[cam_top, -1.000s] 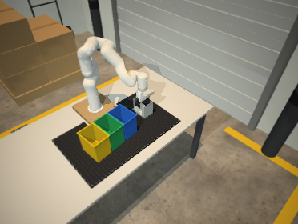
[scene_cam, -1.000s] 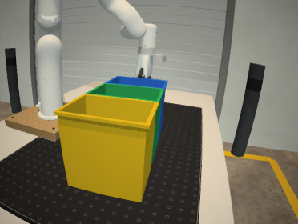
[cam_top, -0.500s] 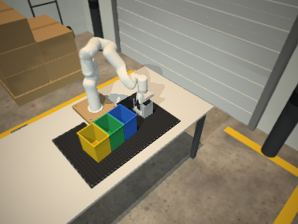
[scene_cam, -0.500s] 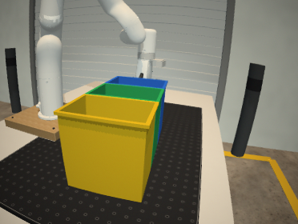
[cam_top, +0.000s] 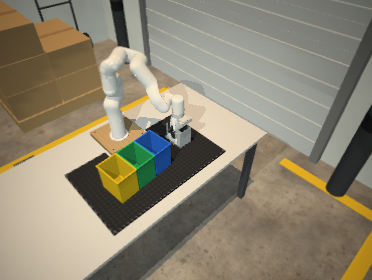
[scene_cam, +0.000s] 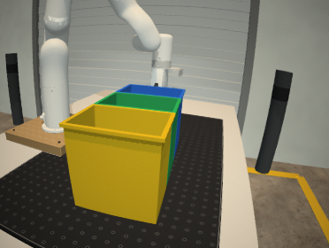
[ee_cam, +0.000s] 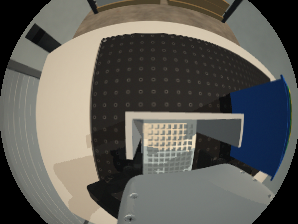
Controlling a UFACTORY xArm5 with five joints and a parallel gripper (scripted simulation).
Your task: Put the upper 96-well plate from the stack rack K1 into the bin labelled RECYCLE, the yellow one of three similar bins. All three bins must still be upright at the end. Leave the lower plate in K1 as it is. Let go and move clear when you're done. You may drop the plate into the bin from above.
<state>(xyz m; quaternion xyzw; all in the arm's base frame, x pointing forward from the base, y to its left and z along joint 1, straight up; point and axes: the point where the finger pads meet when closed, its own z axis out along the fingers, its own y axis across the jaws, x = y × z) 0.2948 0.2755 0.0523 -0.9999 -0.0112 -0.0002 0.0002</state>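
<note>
Right now my hand is 30 mm above the 96-well plate. Round my hand: yellow bin (500 mm to the right, 80 mm ahead, 20 mm above); green bin (370 mm to the right, 70 mm ahead, 20 mm above); blue bin (240 mm to the right, 50 mm ahead, 20 mm above).
</note>
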